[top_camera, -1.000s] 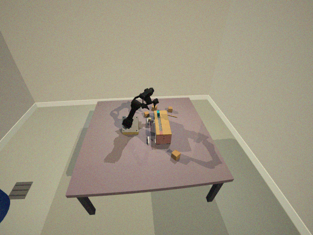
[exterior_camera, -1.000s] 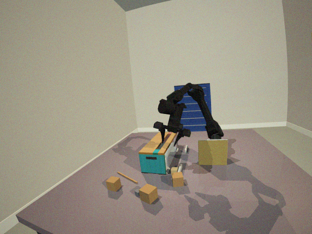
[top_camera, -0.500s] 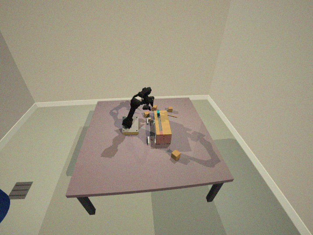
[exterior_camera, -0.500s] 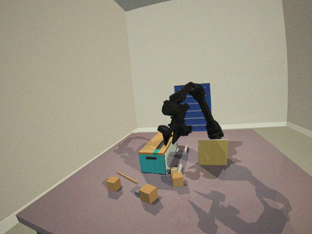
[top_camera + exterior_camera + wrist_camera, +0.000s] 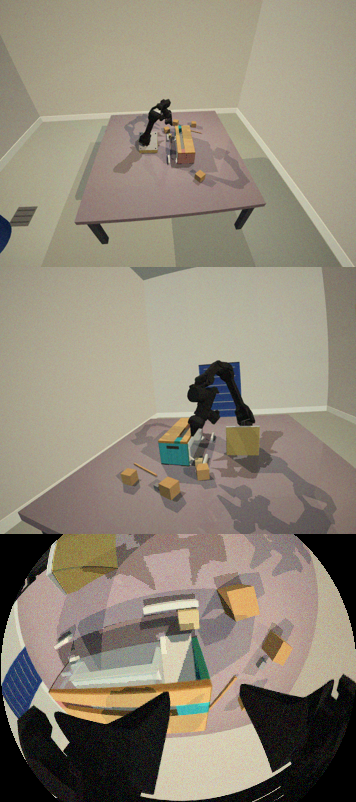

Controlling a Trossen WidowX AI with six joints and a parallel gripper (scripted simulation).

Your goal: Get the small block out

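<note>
The tan block lies 150 mm below my gripper tip and 20 mm behind it. Round my gripper tip: cube (540 mm to the right, 180 mm ahead, 130 mm below); thin stick (240 mm ahead, 160 mm below, 70 mm to the left); box (180 mm to the right, 100 mm below, 60 mm ahead).
</note>
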